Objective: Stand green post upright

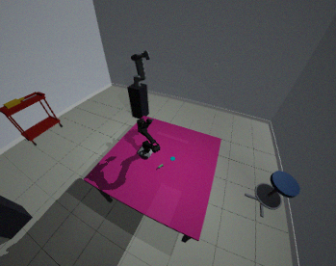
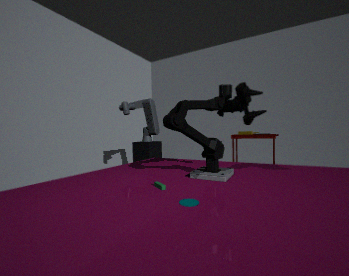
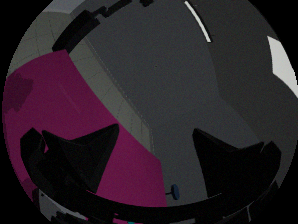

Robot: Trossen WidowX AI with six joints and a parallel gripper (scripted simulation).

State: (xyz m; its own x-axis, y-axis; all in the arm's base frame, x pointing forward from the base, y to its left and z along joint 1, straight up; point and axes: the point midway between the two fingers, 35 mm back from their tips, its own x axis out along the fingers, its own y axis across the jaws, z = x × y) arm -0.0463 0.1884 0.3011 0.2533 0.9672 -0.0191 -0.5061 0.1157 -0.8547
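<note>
Right now the green post is 29 cm ahead of my gripper tip, 34 cm to the right of it and 32 cm below it. The rest, counted from my gripper tip: cyan circle: 37 cm ahead, 18 cm to the right, 33 cm below.
</note>
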